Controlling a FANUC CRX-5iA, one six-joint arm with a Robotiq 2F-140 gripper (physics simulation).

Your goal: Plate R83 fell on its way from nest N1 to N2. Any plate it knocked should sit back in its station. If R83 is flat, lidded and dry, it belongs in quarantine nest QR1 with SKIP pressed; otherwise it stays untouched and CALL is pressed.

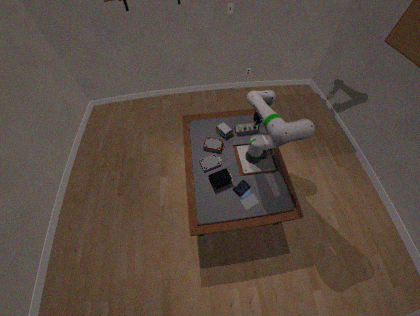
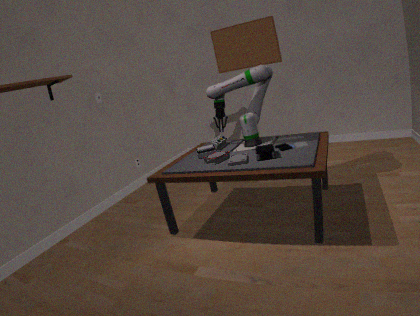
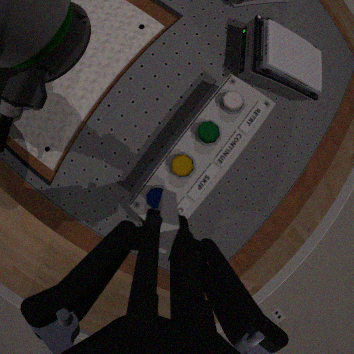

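Pixels of known places: gripper, fingertip midpoint: [image 1: 254, 125] [image 2: 221, 136] [image 3: 165, 202]; arm's base at its link origin: [image 1: 253, 156] [image 2: 253, 144] [image 3: 47, 40].
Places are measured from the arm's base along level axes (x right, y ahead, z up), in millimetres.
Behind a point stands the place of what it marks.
Note:
The button panel [image 1: 241, 132] @[x 289, y 8, z 8 mm] [image 2: 220, 142] @[x 271, y -7, z 49 mm] [image 3: 250, 107] @[x 312, y 38, z 73 mm] carries a white RETRY button [image 3: 232, 101] @[x 289, y 30, z 70 mm], a green CONTINUE button [image 3: 208, 132] @[x 284, y -18, z 70 mm], a yellow SKIP button [image 3: 182, 165] @[x 278, y -66, z 70 mm] and a blue button [image 3: 154, 198] @[x 270, y -117, z 69 mm], whose label is mostly hidden by the fingers. My gripper [image 1: 256, 125] @[x 280, y -111, z 80 mm] [image 2: 221, 131] @[x 280, y -111, z 80 mm] [image 3: 165, 202] @[x 280, y -111, z 80 mm] is shut and empty, pointing down over the panel's blue-button end; contact cannot be told. A red-edged station [image 1: 214, 144] @[x 201, y 313, z 40 mm] [image 2: 217, 157] @[x 188, y 395, z 40 mm], a grey-white one [image 1: 210, 162] @[x 38, y 397, z 22 mm] [image 2: 238, 159] @[x 34, y 436, z 22 mm] and a black one [image 1: 220, 180] @[x -162, y 368, z 56 mm] [image 2: 266, 151] @[x -158, y 439, z 55 mm] stand in a row. Their labels and R83 cannot be made out.
A white-topped unit [image 1: 224, 130] @[x 311, y 182, z 69 mm] [image 2: 205, 149] [image 3: 292, 55] @[x 335, y 160, z 69 mm] with a green light stands beside the RETRY end. A dark flat item [image 1: 242, 188] @[x -264, y 210, z 16 mm] [image 2: 285, 147] @[x -270, y 246, z 12 mm] lies near a pale square [image 1: 249, 201] @[x -380, y 192, z 8 mm] [image 2: 301, 145] @[x -385, y 228, z 8 mm]. The arm's base stands on a wood-edged pale board [image 1: 245, 167] @[x -85, y 113, z 5 mm] [image 3: 117, 55] @[x 125, y 24, z -8 mm].

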